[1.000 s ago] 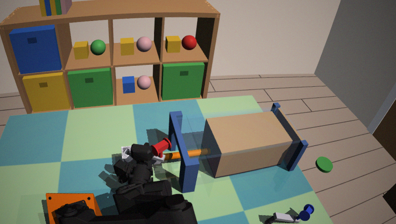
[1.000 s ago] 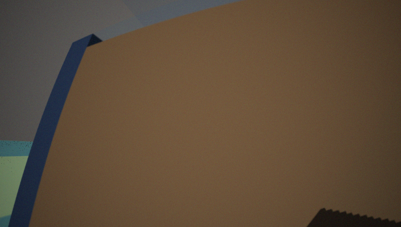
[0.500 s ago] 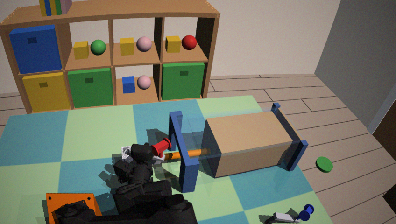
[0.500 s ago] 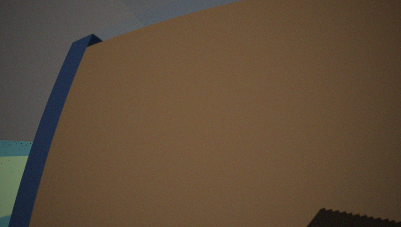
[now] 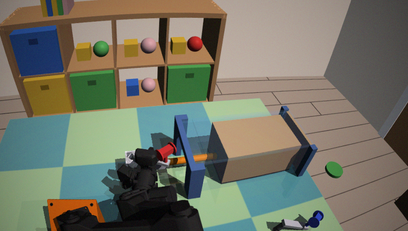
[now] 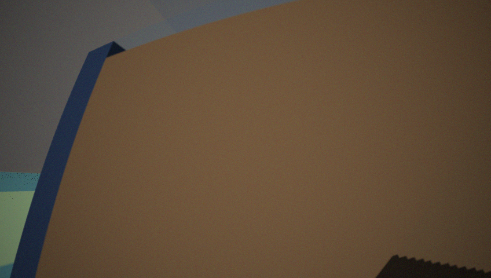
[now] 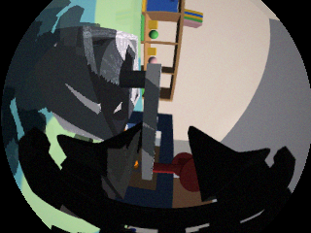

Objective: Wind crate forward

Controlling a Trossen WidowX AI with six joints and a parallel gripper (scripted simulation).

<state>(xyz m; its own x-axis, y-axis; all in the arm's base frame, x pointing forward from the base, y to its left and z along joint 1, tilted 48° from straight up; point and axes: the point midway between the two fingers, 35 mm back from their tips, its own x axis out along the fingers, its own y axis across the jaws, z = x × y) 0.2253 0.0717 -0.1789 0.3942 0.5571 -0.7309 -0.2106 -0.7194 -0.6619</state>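
My gripper tip is 10 mm short of the crank handle, 20 mm to the left of it and 10 mm above it. Also, from my gripper tip: blue frame 110 mm ahead, 30 mm below; then red knob 40 mm ahead, 40 mm to the right, 20 mm above; then grey winch 60 mm behind, 10 mm to the left, 100 mm below.
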